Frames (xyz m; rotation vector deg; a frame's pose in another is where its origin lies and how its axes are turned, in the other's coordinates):
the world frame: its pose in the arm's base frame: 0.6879 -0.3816 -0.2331 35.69 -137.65 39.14
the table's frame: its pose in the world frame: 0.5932 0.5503 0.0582 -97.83 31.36 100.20
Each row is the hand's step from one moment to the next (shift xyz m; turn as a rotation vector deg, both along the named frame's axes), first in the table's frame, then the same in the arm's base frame.
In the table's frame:
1: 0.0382 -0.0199 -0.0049 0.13 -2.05 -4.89
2: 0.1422 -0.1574 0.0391 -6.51 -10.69 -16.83
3: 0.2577 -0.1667 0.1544 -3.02 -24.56 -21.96
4: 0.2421 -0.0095 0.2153 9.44 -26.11 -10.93
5: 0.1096 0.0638 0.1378 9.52 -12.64 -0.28
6: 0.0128 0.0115 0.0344 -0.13 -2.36 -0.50
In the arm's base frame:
1: -0.0092 0.0284 0.0314 -2.54 -2.63 3.85
2: -0.1066 0.1680 0.0833 -14.10 -12.75 8.87
3: -0.0695 0.3271 0.0787 -27.03 -9.90 16.31
4: 0.0839 0.3130 0.0086 -23.73 6.48 16.89
5: 0.1081 0.1495 -0.0321 -9.51 9.89 7.89
6: 0.0188 0.0287 -0.0175 -2.35 0.24 0.50

